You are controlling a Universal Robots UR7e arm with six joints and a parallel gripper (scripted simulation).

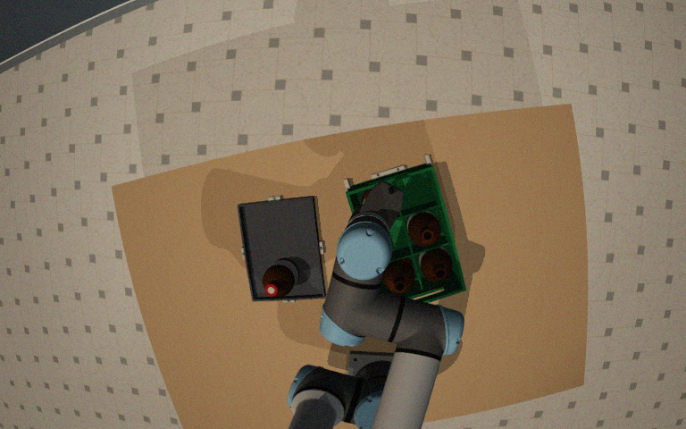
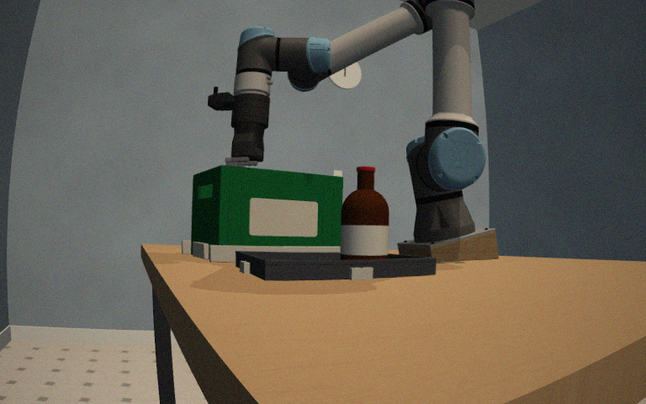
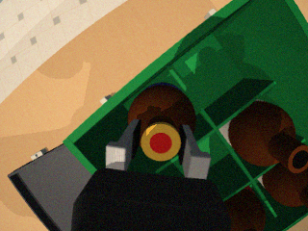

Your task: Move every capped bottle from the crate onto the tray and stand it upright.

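Now: hand 80 mm past the green crate, 60 mm to the left of it and 60 mm above it. Also, from my hand: dark grey tray (240 mm to the left, 140 mm below, 100 mm behind); then open bottle (170 mm behind, 60 mm below, 30 mm to the right); then red-capped bottle (240 mm to the left, 160 mm behind, 60 mm below).
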